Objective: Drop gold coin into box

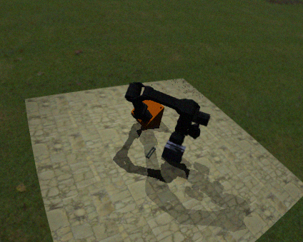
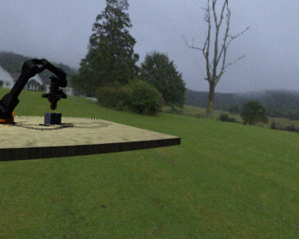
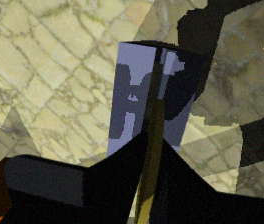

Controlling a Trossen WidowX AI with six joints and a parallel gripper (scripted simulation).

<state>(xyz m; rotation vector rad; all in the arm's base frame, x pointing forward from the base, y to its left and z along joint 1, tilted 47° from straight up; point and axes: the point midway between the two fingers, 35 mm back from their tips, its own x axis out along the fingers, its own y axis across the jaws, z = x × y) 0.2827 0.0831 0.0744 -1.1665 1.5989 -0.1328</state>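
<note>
Right now the gold coin is 2 cm above my gripper tip.
</note>
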